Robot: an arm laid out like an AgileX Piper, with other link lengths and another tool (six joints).
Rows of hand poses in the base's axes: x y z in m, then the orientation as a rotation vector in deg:
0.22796 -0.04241 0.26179 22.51 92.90 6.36
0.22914 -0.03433 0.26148 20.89 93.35 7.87
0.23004 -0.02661 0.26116 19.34 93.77 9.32
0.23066 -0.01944 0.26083 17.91 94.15 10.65
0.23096 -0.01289 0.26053 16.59 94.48 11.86
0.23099 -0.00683 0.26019 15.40 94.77 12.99
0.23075 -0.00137 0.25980 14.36 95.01 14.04
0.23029 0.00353 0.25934 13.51 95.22 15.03
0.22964 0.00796 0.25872 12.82 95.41 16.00
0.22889 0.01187 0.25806 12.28 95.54 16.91
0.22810 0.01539 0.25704 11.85 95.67 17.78
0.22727 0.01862 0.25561 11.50 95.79 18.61
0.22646 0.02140 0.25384 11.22 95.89 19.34
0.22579 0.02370 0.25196 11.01 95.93 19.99
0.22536 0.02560 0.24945 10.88 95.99 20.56
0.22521 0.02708 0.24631 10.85 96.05 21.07
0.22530 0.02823 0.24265 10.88 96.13 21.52
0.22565 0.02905 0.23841 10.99 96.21 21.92
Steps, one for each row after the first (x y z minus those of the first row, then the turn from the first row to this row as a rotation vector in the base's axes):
0.00118 0.00808 -0.00031 0.00 0.04 2.01
0.00208 0.01580 -0.00063 0.00 0.08 3.93
0.00270 0.02297 -0.00096 0.01 0.13 5.69
0.00300 0.02952 -0.00126 0.00 0.17 7.31
0.00303 0.03558 -0.00160 0.03 0.21 8.79
0.00279 0.04104 -0.00199 0.09 0.23 10.12
0.00233 0.04594 -0.00245 0.23 0.26 11.28
0.00168 0.05037 -0.00307 0.45 0.29 12.33
0.00093 0.05428 -0.00373 0.73 0.29 13.23
0.00014 0.05780 -0.00475 1.04 0.30 14.05
-0.00069 0.06103 -0.00618 1.38 0.32 14.78
-0.00150 0.06381 -0.00795 1.69 0.34 15.41
-0.00217 0.06611 -0.00983 1.99 0.31 15.94
-0.00260 0.06801 -0.01234 2.29 0.32 16.37
-0.00275 0.06949 -0.01548 2.61 0.34 16.70
-0.00266 0.07064 -0.01914 2.93 0.39 16.96
-0.00231 0.07146 -0.02338 3.26 0.46 17.13

